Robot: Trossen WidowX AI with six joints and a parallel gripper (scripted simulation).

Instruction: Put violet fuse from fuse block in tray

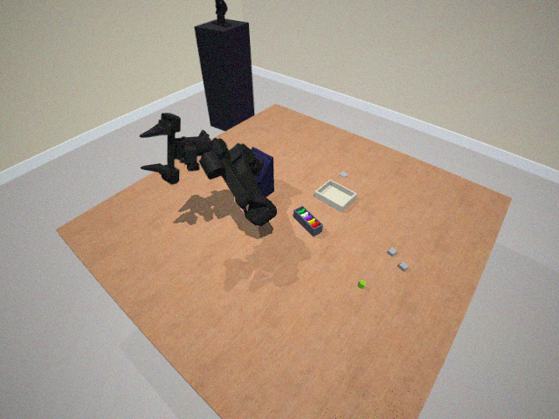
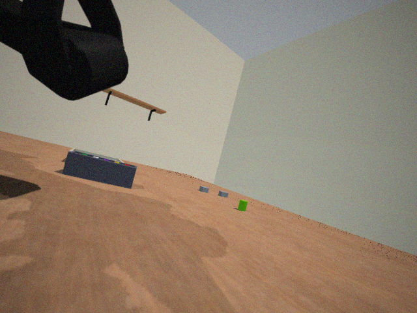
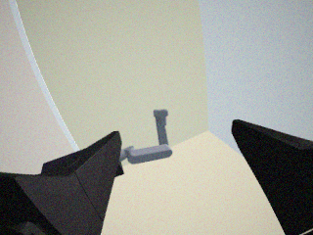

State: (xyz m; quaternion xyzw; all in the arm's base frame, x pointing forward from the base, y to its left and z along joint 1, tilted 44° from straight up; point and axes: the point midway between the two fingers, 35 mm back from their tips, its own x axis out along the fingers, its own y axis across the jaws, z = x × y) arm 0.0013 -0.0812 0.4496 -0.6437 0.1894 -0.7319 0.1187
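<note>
The violet fuse lies 31 cm ahead of my gripper tip, 36 cm to the left of it and 38 cm below it. Round my gripper tip: white tray (33 cm ahead, 54 cm to the left, 40 cm below).
</note>
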